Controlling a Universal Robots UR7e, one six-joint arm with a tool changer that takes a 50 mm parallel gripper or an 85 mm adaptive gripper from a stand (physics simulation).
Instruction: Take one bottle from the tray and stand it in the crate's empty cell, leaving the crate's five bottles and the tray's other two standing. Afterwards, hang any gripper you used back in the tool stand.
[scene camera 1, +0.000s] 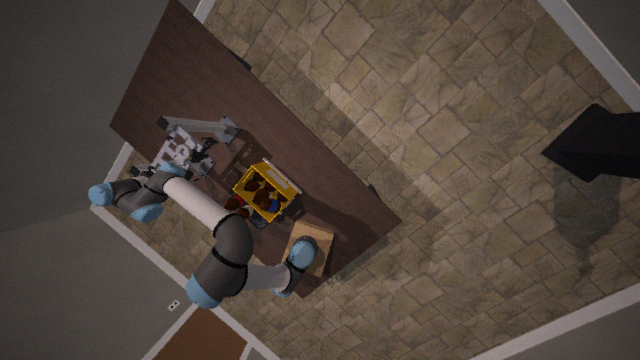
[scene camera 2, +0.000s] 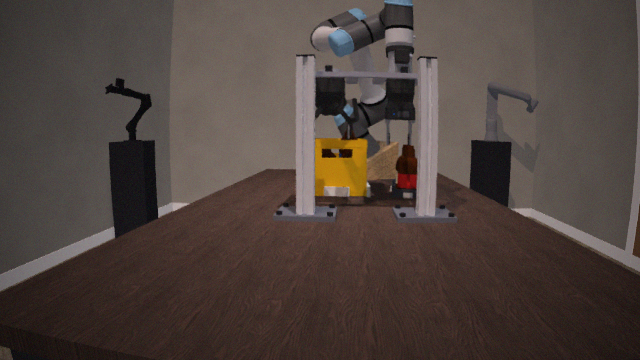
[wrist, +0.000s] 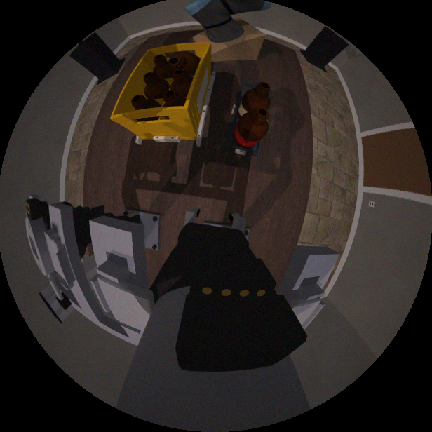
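Observation:
My gripper is open and empty, its fingers pointing down below the crossbar of the tool stand, between its brackets. Whether it is fully seated cannot be told. The yellow crate holds several brown bottles, upright in two rows; no empty cell shows in the wrist view. The dark tray beside it holds two upright bottles, a red-labelled one and another behind it. In scene camera 1 the arm hides my gripper.
A second dark gripper body hangs in the stand's other bay, level with mine. A wooden block stands by the arm base, beyond the crate. Two black pedestals stand either side of the table.

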